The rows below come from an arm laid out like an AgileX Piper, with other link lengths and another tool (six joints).
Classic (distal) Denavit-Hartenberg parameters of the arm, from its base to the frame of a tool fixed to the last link. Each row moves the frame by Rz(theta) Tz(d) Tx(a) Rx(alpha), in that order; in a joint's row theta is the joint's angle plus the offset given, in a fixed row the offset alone. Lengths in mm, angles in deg.
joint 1: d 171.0  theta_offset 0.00  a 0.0  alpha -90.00
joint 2: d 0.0  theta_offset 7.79  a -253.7  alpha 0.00
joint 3: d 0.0  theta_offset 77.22  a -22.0  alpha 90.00
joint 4: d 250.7  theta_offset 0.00  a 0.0  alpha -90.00
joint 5: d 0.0  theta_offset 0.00  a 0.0  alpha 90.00
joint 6: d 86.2  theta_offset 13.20  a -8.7  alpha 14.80
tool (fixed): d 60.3  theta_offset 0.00  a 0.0  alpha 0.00
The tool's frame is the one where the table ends.
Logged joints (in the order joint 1, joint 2, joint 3, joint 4, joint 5, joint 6), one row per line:
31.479 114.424 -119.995 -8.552 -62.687 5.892
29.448 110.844 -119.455 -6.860 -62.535 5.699
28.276 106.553 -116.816 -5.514 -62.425 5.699
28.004 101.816 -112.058 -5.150 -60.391 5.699
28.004 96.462 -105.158 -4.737 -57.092 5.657
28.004 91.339 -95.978 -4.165 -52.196 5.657
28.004 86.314 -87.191 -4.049 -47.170 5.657
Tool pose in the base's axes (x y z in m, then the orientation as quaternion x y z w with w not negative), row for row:
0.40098 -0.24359 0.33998 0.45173 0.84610 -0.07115 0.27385
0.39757 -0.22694 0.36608 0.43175 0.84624 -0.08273 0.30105
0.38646 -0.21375 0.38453 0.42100 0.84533 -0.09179 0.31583
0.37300 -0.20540 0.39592 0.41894 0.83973 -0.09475 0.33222
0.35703 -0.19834 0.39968 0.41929 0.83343 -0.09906 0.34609
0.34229 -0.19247 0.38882 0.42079 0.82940 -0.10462 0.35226
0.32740 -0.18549 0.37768 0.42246 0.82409 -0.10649 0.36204
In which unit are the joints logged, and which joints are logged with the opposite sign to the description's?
The joints are logged in degrees. Opposite sign: joint 1, joint 4, joint 5.
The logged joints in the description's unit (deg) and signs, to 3 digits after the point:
-31.479 114.424 -119.995 8.552 62.687 5.892
-29.448 110.844 -119.455 6.860 62.535 5.699
-28.276 106.553 -116.816 5.514 62.425 5.699
-28.004 101.816 -112.058 5.150 60.391 5.699
-28.004 96.462 -105.158 4.737 57.092 5.657
-28.004 91.339 -95.978 4.165 52.196 5.657
-28.004 86.314 -87.191 4.049 47.170 5.657

